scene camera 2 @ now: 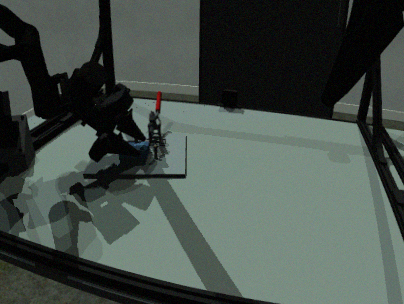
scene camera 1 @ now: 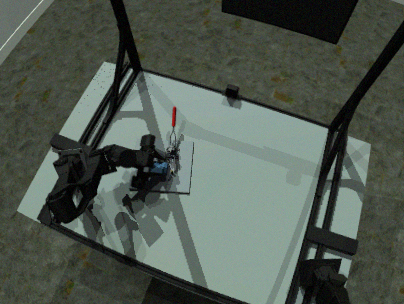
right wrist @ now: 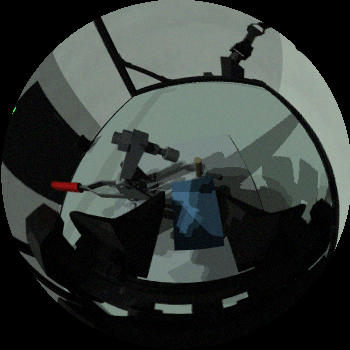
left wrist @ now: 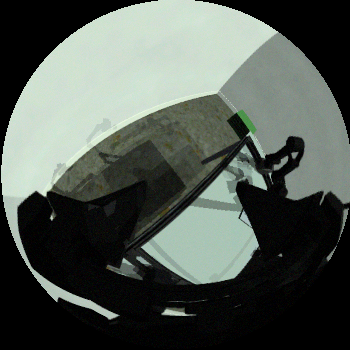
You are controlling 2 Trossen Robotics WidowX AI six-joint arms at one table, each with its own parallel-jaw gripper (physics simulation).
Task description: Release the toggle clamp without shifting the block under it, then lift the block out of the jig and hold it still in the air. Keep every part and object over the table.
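Where they show: left gripper, fingertip midpoint: (scene camera 2: 392, 165) (left wrist: 193, 185); right gripper, fingertip midpoint: (scene camera 2: 142, 147) (scene camera 1: 163, 167) (right wrist: 189, 194); left arm's base, origin of the base link: (scene camera 1: 323, 272) (right wrist: 231, 61); right arm's base, origin of the base link: (scene camera 2: 5, 135) (scene camera 1: 72, 162) (left wrist: 267, 164).
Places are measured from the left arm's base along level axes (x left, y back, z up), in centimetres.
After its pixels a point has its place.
Note:
The toggle clamp (scene camera 1: 173, 151) @[y -49.5, x -40.0, z -4.6 cm] (scene camera 2: 155, 131) @[y -50.6, x -43.4, z -8.0 cm] (right wrist: 131, 186) @[y -51.9, x -40.1, z -5.3 cm] stands on the jig's base plate (scene camera 1: 184, 176) @[y -45.4, x -32.6, z -9.8 cm] (scene camera 2: 175, 159) @[y -45.4, x -32.8, z -9.8 cm]. Its red handle (scene camera 1: 174, 117) @[y -50.1, x -52.8, z -2.9 cm] (scene camera 2: 158, 102) @[y -50.3, x -52.1, z -3.1 cm] (right wrist: 66, 186) @[y -50.8, x -51.9, z -3.3 cm] points to the back in both scene views. In the right wrist view its grey arm (right wrist: 132, 161) @[y -51.2, x -38.4, z -2.9 cm] stands up and its spindle tip shows apart from the block. My right gripper (scene camera 1: 159, 169) @[y -52.9, x -35.0, z -7.8 cm] (scene camera 2: 142, 147) @[y -52.9, x -35.0, z -7.8 cm] (right wrist: 189, 194) @[y -52.9, x -35.0, z -7.8 cm] is shut on the blue block (right wrist: 198, 220) @[y -55.6, x -34.6, z -7.2 cm], beside the clamp. Whether the block touches the plate is hidden. My left gripper (left wrist: 193, 185) @[y -33.7, x 19.3, z 19.4 cm] is open and empty, away from the jig.
A small brass pin (right wrist: 198, 166) @[y -50.2, x -33.5, z -7.3 cm] stands by the block's far end. A small black box (scene camera 1: 232, 91) @[y -28.7, x -67.6, z -6.1 cm] (scene camera 2: 229, 98) @[y -29.0, x -67.5, z -7.4 cm] sits at the table's back edge. Dark frame posts (scene camera 1: 122, 35) @[y -70.5, x -77.7, z 14.0 cm] (scene camera 2: 104, 45) @[y -70.1, x -77.3, z 8.9 cm] rise at the table's edges.

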